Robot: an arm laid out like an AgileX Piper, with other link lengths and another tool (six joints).
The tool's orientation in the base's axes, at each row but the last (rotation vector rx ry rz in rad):
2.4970 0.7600 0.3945
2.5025 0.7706 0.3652
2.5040 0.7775 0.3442
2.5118 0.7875 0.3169
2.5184 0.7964 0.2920
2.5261 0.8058 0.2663
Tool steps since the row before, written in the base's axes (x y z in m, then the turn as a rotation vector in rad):
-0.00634 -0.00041 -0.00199 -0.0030 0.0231 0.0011
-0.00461 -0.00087 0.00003 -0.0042 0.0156 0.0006
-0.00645 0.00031 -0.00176 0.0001 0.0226 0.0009
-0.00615 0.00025 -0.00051 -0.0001 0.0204 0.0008
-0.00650 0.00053 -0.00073 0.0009 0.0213 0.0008
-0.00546 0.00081 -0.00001 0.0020 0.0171 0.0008
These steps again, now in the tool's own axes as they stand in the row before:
-0.00558 -0.00356 -0.00075 0.0112 -0.0174 -0.0108
-0.00421 -0.00144 -0.00147 0.0058 -0.0128 -0.0080
-0.00518 -0.00412 -0.00102 0.0134 -0.0157 -0.0093
-0.00485 -0.00335 -0.00183 0.0119 -0.0142 -0.0085
-0.00498 -0.00389 -0.00175 0.0133 -0.0144 -0.0085
-0.00394 -0.00329 -0.00203 0.0117 -0.0109 -0.0065

